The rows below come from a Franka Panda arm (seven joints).
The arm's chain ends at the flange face. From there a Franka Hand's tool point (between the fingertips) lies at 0.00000 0.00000 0.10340 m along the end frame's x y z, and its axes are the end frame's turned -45 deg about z.
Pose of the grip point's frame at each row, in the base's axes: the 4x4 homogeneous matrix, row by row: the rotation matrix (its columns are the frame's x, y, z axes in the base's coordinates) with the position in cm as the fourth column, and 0 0 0 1 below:
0.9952 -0.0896 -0.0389 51.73; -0.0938 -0.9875 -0.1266 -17.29; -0.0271 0.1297 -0.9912 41.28; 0 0 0 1
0.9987 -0.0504 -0.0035 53.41; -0.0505 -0.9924 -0.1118 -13.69; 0.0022 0.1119 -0.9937 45.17; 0 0 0 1
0.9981 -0.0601 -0.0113 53.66; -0.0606 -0.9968 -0.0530 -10.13; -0.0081 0.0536 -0.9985 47.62; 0 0 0 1
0.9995 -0.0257 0.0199 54.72; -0.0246 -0.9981 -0.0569 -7.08; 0.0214 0.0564 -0.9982 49.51; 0 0 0 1
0.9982 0.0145 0.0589 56.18; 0.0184 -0.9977 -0.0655 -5.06; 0.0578 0.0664 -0.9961 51.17; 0 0 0 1
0.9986 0.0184 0.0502 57.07; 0.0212 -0.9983 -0.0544 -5.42; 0.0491 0.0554 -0.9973 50.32; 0 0 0 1
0.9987 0.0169 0.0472 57.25; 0.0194 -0.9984 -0.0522 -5.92; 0.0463 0.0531 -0.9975 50.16; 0 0 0 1
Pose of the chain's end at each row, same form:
0.6404 -0.7671 -0.0389 52.13; -0.7646 -0.6319 -0.1266 -15.98; 0.0725 0.1109 -0.9912 51.53; 0 0 0 1
0.6705 -0.7418 -0.0035 53.45; -0.7374 -0.6660 -0.1118 -12.53; 0.0807 0.0776 -0.9937 55.44; 0 0 0 1
0.6633 -0.7483 -0.0113 53.78; -0.7477 -0.6620 -0.0530 -9.58; 0.0322 0.0436 -0.9985 57.94; 0 0 0 1
0.6886 -0.7249 0.0199 54.51; -0.7232 -0.6884 -0.0569 -6.49; 0.0550 0.0247 -0.9982 59.83; 0 0 0 1
0.7161 -0.6956 0.0589 55.57; -0.6925 -0.7185 -0.0655 -4.38; 0.0878 0.0061 -0.9961 61.47; 0 0 0 1
0.7191 -0.6931 0.0502 56.55; -0.6909 -0.7209 -0.0544 -4.86; 0.0739 0.0045 -0.9973 60.63; 0 0 0 1
0.7181 -0.6942 0.0472 56.76; -0.6923 -0.7197 -0.0522 -5.38; 0.0703 0.0048 -0.9975 60.47; 0 0 0 1

